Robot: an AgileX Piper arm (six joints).
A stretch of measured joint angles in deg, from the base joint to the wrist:
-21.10, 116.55, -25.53, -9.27, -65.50, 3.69
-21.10, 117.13, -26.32, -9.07, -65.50, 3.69
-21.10, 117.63, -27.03, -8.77, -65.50, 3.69
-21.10, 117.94, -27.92, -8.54, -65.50, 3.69
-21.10, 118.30, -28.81, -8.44, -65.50, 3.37
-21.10, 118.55, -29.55, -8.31, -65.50, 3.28
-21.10, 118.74, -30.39, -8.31, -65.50, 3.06
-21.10, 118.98, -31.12, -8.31, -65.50, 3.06
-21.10, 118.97, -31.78, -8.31, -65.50, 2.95
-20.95, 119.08, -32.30, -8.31, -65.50, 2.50
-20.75, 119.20, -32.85, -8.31, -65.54, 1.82
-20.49, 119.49, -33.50, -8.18, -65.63, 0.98
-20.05, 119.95, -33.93, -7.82, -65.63, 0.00
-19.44, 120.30, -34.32, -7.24, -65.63, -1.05
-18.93, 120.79, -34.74, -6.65, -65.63, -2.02
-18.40, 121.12, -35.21, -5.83, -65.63, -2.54
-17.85, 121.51, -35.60, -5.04, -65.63, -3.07
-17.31, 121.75, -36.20, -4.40, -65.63, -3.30
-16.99, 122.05, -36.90, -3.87, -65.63, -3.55
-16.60, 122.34, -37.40, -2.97, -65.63, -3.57
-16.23, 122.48, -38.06, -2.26, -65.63, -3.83
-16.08, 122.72, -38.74, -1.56, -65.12, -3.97
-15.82, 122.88, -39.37, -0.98, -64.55, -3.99
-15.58, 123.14, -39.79, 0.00, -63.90, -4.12
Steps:
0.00, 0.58, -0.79, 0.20, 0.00, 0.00
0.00, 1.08, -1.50, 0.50, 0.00, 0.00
0.00, 1.39, -2.39, 0.73, 0.00, 0.00
0.00, 1.75, -3.28, 0.83, 0.00, -0.32
0.00, 2.00, -4.02, 0.96, 0.00, -0.41
0.00, 2.19, -4.86, 0.96, 0.00, -0.63
0.00, 2.43, -5.59, 0.96, 0.00, -0.63
0.00, 2.42, -6.25, 0.96, 0.00, -0.74
0.15, 2.53, -6.77, 0.96, 0.00, -1.19
0.35, 2.65, -7.32, 0.96, -0.04, -1.87
0.61, 2.94, -7.97, 1.09, -0.13, -2.71
1.05, 3.40, -8.40, 1.45, -0.13, -3.69
1.66, 3.75, -8.79, 2.03, -0.13, -4.74
2.17, 4.24, -9.21, 2.62, -0.13, -5.71
2.70, 4.57, -9.68, 3.44, -0.13, -6.23
3.25, 4.96, -10.07, 4.23, -0.13, -6.76
3.79, 5.20, -10.67, 4.87, -0.13, -6.99
4.11, 5.50, -11.37, 5.40, -0.13, -7.24
4.50, 5.79, -11.87, 6.30, -0.13, -7.26
4.87, 5.93, -12.53, 7.01, -0.13, -7.52
5.02, 6.17, -13.21, 7.71, 0.38, -7.66
5.28, 6.33, -13.84, 8.29, 0.95, -7.68
5.52, 6.59, -14.26, 9.27, 1.60, -7.81

